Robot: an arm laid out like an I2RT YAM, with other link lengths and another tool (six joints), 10 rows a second.
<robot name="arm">
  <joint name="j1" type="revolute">
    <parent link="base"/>
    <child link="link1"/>
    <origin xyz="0 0 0.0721"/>
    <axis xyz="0 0 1"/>
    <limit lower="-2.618" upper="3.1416"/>
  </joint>
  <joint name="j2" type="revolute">
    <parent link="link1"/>
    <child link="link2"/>
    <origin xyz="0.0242 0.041 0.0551"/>
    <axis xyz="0 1 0"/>
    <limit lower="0" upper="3.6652"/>
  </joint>
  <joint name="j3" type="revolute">
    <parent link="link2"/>
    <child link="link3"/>
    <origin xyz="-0.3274 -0.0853 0"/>
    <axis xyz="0 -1 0"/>
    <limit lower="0" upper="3.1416"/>
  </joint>
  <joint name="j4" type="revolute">
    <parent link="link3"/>
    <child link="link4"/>
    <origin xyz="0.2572 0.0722 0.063"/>
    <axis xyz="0 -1 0"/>
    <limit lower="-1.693" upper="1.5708"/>
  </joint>
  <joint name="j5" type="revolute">
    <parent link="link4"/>
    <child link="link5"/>
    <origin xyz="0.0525 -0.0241 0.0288"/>
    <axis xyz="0 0 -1"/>
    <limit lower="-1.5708" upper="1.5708"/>
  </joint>
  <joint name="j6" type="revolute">
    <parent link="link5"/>
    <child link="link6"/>
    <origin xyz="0.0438 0 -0.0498"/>
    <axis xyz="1 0 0"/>
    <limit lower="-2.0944" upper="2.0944"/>
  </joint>
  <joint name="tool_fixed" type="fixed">
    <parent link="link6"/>
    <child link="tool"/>
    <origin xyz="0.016 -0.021 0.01" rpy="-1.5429 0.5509 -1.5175"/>
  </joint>
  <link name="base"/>
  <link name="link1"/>
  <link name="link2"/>
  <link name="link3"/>
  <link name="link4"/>
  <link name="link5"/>
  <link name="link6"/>
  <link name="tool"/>
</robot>
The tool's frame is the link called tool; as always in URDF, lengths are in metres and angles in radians.
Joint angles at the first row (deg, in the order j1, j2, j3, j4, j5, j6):
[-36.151 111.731 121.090 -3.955 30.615 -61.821]
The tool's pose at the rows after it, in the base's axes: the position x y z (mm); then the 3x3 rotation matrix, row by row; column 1 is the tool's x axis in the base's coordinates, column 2 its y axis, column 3 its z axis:
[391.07 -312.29 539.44], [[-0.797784 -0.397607 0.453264], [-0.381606 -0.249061 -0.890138], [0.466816 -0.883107 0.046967]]
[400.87 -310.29 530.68], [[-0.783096 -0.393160 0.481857], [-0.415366 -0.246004 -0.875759], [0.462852 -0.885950 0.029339]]
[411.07 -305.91 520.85], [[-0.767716 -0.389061 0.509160], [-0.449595 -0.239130 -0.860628], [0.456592 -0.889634 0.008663]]
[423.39 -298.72 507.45], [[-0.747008 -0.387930 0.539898], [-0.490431 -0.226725 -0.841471], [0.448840 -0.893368 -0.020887]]
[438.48 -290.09 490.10], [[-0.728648 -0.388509 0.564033], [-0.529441 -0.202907 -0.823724], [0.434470 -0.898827 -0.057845]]
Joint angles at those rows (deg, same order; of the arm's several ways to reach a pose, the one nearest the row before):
[-35.529 112.834 121.289 -3.956 29.714 -61.563]
[-34.771 113.598 120.923 -4.035 28.677 -60.672]
[-33.749 114.156 120.095 -4.032 27.943 -59.619]
[-32.342 114.662 118.630 -3.999 27.297 -58.287]
[-30.589 115.589 117.165 -4.031 27.332 -56.383]

